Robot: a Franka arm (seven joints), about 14 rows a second.
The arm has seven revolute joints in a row. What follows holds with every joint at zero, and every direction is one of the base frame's.
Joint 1 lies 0.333 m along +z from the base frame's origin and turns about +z.
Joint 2 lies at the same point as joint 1 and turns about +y.
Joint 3 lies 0.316 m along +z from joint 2 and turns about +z.
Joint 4 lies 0.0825 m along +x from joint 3 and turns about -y.
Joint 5 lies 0.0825 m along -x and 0.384 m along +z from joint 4 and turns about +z.
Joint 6 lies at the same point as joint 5 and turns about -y.
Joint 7 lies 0.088 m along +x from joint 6 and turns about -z.
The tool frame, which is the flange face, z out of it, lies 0.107 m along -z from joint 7; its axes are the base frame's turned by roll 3.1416, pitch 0 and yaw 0 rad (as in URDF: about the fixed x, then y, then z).
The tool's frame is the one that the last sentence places.
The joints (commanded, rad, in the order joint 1, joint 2, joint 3, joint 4, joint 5, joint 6, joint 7), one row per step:
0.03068 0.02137 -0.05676 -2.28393 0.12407 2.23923 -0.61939
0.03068 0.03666 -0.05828 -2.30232 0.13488 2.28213 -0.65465
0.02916 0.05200 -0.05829 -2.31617 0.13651 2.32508 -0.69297
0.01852 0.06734 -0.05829 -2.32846 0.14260 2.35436 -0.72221
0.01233 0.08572 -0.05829 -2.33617 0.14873 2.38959 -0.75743
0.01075 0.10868 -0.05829 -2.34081 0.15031 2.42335 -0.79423
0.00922 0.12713 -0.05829 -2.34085 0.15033 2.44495 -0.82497
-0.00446 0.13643 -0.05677 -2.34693 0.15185 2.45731 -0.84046
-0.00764 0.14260 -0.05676 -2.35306 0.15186 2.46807 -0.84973
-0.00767 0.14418 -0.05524 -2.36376 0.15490 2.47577 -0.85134
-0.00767 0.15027 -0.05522 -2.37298 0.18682 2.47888 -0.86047
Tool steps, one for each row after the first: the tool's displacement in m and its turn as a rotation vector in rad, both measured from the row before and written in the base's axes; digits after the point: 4 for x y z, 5 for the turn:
-0.0010 -0.0012 -0.0120 0.00487 -0.01249 0.02213
0.0000 -0.0016 -0.0100 -0.00259 -0.01709 0.03137
-0.0014 -0.0059 -0.0104 0.00129 -0.00428 0.01128
0.0005 -0.0038 -0.0095 -0.00019 -0.01224 0.02099
0.0010 -0.0016 -0.0107 -0.00370 -0.00915 0.03074
0.0013 -0.0013 -0.0076 -0.00326 -0.00554 0.02717
-0.0017 -0.0064 -0.0061 -0.00047 0.00180 0.00096
-0.0016 -0.0018 -0.0046 -0.00138 0.00093 0.00510
-0.0032 0.0008 -0.0042 0.00132 0.00444 -0.00009
-0.0036 0.0000 -0.0063 0.01889 0.00998 -0.01712

